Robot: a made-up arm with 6 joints.
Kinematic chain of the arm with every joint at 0, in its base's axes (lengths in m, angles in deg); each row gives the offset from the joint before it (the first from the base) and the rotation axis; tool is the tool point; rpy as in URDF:
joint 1: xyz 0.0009 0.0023 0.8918 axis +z
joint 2: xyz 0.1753 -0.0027 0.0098 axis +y
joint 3: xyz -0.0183 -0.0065 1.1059 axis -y
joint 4: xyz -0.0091 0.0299 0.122 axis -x
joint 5: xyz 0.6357 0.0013 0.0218 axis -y
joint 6: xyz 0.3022 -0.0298 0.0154 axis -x
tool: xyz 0.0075 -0.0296 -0.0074 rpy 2.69 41 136.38
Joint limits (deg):
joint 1: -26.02..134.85
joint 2: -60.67..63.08
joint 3: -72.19..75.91
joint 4: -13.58..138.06
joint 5: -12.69..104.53
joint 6: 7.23..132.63
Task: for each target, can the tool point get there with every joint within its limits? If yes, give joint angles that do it. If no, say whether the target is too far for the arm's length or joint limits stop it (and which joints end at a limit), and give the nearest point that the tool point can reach.
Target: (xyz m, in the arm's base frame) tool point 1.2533 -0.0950 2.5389
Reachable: yes | joints -8.08 21.48 38.74 19.86 39.15 103.83
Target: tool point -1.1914 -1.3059 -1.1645
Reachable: no: too far | nearest point -0.7082 0.3811 0.6176 | short by 2.501 m
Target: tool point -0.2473 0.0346 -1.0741
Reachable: no: joint limits stop it (at a limit: joint 1, joint 2) | nearest point -0.6040 0.5440 0.5250 | short by 1.716 m
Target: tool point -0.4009 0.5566 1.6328
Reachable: yes | joints 110.30 -17.55 -59.67 47.38 40.72 86.10
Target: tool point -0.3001 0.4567 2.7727
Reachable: yes | joints 102.45 2.11 42.03 37.29 62.52 117.63
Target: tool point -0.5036 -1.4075 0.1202
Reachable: no: joint limits stop it (at a limit: joint 2, joint 3, joint 5) | nearest point -0.4920 -1.3752 1.4592 | short by 1.339 m
